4 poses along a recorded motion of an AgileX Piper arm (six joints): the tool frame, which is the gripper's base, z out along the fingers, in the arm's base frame.
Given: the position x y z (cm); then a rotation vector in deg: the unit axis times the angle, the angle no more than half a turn.
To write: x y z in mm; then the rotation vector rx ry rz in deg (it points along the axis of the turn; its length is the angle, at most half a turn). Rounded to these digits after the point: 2 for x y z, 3 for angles.
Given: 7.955 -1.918 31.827 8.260 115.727 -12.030
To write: 79.55 -19.18 318.27 8.260 115.727 -12.030
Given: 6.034 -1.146 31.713 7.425 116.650 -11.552
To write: 60.34 -11.46 317.13 7.425 116.650 -11.552
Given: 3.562 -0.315 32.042 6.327 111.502 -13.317
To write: 35.62 -3.15 320.42 6.327 111.502 -13.317
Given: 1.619 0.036 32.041 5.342 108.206 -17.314
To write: 16.19 0.36 320.41 5.342 108.206 -17.314
